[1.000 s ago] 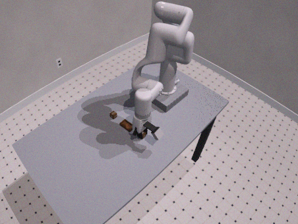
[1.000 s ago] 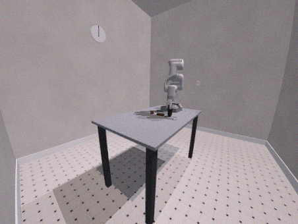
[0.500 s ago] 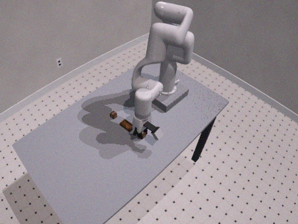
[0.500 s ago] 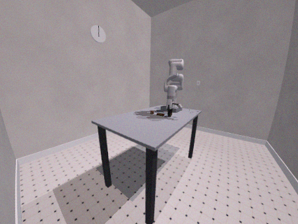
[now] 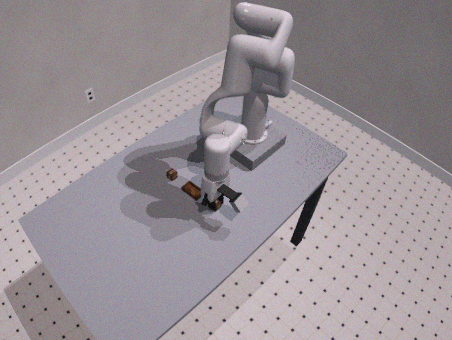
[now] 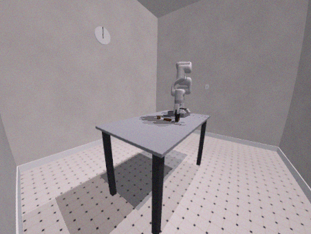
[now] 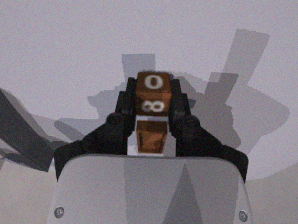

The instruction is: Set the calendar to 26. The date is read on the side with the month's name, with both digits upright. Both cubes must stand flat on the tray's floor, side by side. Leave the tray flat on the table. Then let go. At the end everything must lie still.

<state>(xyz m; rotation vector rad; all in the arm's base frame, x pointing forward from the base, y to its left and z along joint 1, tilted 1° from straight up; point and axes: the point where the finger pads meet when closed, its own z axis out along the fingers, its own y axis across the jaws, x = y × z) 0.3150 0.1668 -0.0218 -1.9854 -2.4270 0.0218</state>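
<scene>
The brown cube is 1 cm below my hand. Also, from my hand: brown wooden tray: 2 cm ahead, 10 cm to the right, 3 cm below.
</scene>
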